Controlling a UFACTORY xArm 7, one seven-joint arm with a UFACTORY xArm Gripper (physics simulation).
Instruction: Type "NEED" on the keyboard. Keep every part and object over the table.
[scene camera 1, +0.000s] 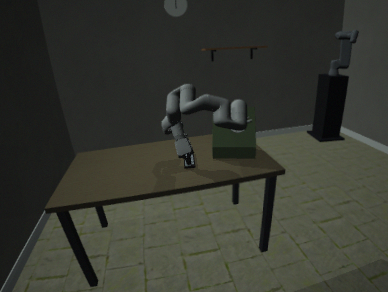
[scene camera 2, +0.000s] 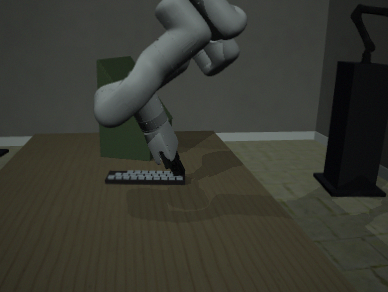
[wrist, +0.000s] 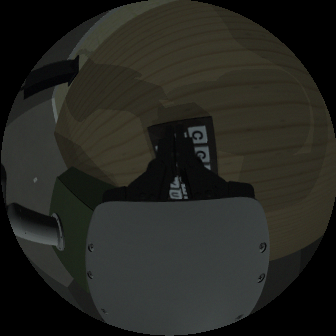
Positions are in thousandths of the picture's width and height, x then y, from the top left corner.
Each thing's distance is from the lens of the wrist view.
gripper (wrist: 522, 406): 0.12 m
dark keyboard (wrist: 600, 385): 0.12 m
